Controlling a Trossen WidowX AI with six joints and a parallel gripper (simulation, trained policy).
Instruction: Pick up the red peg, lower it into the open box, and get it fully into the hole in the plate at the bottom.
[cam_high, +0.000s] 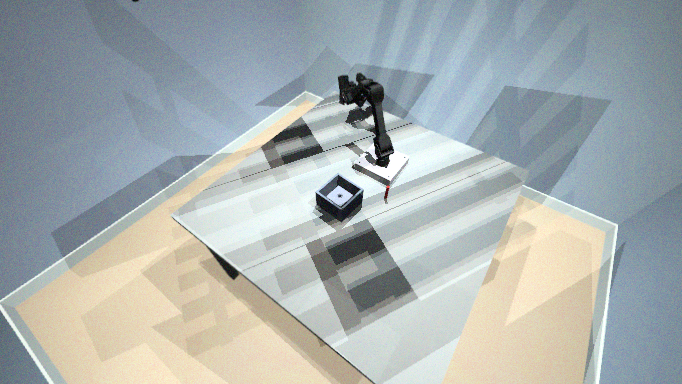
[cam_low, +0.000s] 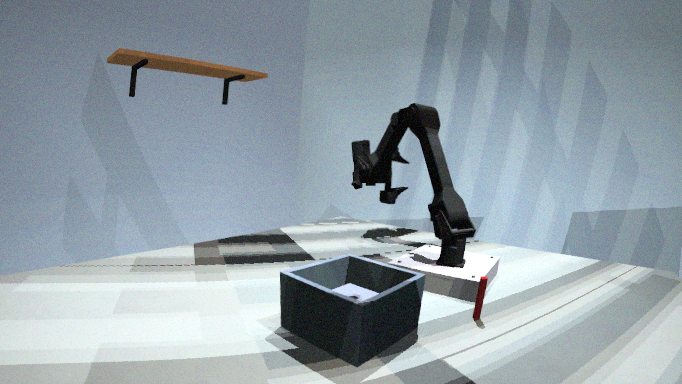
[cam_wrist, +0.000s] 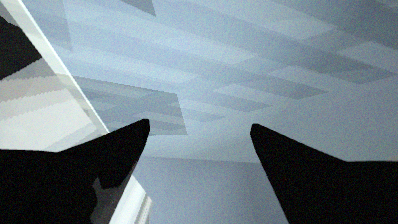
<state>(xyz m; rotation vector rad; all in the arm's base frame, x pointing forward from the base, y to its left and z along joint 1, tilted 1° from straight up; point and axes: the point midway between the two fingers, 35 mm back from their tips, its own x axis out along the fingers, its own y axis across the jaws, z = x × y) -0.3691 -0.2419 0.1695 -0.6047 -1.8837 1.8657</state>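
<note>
The red peg is 58 cm ahead of my gripper tip, 31 cm to the left of it and 17 cm below it. The rest, counted from my gripper tip: pale plate: 71 cm ahead, 11 cm to the left, 16 cm below; dark box: 71 cm ahead, 11 cm to the left, 18 cm below.
</note>
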